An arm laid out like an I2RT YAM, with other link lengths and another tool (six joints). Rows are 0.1 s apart.
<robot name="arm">
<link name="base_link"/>
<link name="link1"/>
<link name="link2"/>
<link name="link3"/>
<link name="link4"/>
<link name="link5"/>
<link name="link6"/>
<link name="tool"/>
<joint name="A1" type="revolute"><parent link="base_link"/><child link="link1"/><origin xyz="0 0 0.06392"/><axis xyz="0 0 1"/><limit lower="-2.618" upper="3.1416"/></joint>
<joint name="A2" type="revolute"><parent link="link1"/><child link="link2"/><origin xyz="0.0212 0.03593 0.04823"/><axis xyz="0 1 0"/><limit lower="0" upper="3.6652"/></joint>
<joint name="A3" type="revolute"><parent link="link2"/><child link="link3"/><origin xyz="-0.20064 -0.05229 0"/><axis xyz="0 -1 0"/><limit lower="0" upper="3.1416"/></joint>
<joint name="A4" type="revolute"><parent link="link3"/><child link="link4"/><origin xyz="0.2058 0.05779 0.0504"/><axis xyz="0 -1 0"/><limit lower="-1.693" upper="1.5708"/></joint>
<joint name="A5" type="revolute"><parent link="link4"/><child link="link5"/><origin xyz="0.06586 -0.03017 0.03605"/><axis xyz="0 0 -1"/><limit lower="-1.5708" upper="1.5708"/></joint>
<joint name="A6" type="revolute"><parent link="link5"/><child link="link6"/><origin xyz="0.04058 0 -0.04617"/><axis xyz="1 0 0"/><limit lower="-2.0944" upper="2.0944"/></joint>
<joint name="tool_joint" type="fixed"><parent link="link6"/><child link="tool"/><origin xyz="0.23 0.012 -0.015" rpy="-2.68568 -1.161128 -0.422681"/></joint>
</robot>
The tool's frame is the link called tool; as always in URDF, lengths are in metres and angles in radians.
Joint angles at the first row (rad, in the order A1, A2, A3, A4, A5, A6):
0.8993 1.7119 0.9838 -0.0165 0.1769 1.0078
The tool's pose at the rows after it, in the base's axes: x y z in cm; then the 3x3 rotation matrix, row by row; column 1 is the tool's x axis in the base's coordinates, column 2 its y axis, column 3 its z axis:
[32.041, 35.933, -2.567], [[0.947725, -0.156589, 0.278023], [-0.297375, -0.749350, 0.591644], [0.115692, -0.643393, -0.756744]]
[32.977, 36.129, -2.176], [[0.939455, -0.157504, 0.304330], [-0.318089, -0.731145, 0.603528], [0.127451, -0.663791, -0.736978]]
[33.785, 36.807, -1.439], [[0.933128, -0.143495, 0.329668], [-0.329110, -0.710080, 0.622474], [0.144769, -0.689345, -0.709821]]
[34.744, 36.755, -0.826], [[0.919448, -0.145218, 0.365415], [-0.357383, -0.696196, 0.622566], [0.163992, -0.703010, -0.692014]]
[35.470, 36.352, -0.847], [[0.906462, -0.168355, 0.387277], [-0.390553, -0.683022, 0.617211], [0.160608, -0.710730, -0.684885]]
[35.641, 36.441, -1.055], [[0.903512, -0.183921, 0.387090], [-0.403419, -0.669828, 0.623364], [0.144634, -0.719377, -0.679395]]
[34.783, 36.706, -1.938], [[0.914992, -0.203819, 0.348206], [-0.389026, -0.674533, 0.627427], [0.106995, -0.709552, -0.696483]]
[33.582, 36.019, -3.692], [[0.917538, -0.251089, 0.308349], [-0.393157, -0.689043, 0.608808], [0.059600, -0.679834, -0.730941]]
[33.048, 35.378, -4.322], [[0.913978, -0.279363, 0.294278], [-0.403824, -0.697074, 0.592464], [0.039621, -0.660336, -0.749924]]
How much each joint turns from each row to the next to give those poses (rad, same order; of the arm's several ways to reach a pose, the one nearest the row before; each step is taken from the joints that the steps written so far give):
-0.0143 0.0235 -0.0010 0.0284 0.0104 0.0188
-0.0071 0.0144 -0.0025 0.0462 0.0093 0.0075
0.0008 0.0161 0.0024 0.0541 0.0084 0.0028
0.0003 0.0091 0.0037 0.0309 0.0293 0.0090
-0.0061 0.0124 0.0041 0.0118 0.0188 0.0228
-0.0038 0.0132 0.0038 0.0093 -0.0048 0.0199
-0.0001 0.0084 0.0123 -0.0365 -0.0311 0.0153
0.0021 0.0061 -0.0017 -0.0559 -0.0143 0.0308
0.0014 -0.0065 0.0023 -0.0443 0.0022 0.0183

